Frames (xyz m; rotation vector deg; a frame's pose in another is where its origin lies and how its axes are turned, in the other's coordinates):
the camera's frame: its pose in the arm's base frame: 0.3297 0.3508 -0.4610 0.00 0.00 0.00
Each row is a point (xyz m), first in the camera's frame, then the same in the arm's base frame.
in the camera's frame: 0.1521 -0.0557 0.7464
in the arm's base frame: 0.4818 0.2951 0.2854
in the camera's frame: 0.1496 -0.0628 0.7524
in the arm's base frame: 0.4793 0.2880 0.2914
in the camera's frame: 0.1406 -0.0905 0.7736
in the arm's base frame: 0.4703 0.2603 0.3126
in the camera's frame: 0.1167 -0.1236 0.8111
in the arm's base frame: 0.4464 0.2272 0.3501
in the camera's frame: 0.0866 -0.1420 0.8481
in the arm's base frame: 0.4163 0.2088 0.3871
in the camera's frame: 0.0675 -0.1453 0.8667
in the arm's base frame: 0.3972 0.2055 0.4057
